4 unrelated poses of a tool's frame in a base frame.
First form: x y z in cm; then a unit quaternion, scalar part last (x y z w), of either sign.
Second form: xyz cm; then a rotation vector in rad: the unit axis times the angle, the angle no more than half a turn. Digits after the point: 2 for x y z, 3 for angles.
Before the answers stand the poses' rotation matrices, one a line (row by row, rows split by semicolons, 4 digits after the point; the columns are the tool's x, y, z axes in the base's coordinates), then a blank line. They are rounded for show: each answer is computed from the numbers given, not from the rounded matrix.
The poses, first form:
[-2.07 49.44 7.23 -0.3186 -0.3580 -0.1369 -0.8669]
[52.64 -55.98 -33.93 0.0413 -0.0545 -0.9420 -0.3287]
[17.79 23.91 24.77 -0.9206 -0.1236 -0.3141 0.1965]
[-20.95 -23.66 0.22 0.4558 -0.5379 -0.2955 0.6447]
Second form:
0.7062 -0.0092 0.7080; 0.4655 0.7595 -0.4544; -0.5335 0.6505 0.5406
-0.7805 -0.6237 -0.0420; 0.6147 -0.7780 0.1298; -0.1136 0.0755 0.9906
0.7721 0.3510 0.5297; 0.1041 -0.8922 0.4394; 0.6269 -0.2841 -0.7255
0.2467 -0.1093 -0.9629; -0.8713 0.4099 -0.2698; 0.4242 0.9056 0.0059

[-2.07 49.44 7.23 0.667 0.750 0.287]
[52.64 -55.98 -33.93 -0.108 0.143 2.465]
[17.79 23.91 24.77 -2.578 -0.346 -0.880]
[-20.95 -23.66 0.22 1.038 -1.225 -0.673]

